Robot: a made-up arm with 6 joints.
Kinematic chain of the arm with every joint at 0, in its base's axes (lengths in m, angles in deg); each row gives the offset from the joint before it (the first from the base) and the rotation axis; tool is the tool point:
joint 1: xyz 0 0 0.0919 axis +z
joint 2: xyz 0 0.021 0 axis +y
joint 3: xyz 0 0 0.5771 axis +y
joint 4: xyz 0 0 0.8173 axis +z
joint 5: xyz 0 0 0 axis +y
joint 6: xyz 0 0 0.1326 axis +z
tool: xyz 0 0 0
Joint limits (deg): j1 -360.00..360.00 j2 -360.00..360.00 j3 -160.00..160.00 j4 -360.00..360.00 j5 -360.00..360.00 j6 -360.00..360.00
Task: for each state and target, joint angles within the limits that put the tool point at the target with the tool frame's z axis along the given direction. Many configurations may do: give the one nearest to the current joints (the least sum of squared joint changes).
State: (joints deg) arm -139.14 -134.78 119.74 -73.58 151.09 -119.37
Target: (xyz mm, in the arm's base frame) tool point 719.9 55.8 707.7 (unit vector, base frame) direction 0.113 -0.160 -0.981
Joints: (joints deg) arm -172.07 -95.99 86.50 -34.80 197.75 -119.37
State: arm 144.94 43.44 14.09 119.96 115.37 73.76
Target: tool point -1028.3 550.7 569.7 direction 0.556 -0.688 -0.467
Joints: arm 148.84 75.13 -13.76 87.83 162.47 73.76
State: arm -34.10 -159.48 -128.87 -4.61 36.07 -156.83
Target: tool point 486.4 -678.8 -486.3 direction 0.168 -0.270 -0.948
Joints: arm -55.70 -178.51 -100.25 -0.78 80.23 -156.83
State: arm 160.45 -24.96 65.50 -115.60 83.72 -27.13
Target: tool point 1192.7 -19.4 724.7 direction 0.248 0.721 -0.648
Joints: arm 175.37 -71.37 22.19 -129.73 106.28 -27.13
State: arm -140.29 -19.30 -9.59 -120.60 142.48 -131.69
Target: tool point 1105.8 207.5 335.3 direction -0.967 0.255 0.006
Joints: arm -171.02 -49.58 -49.68 -109.35 154.73 -131.69
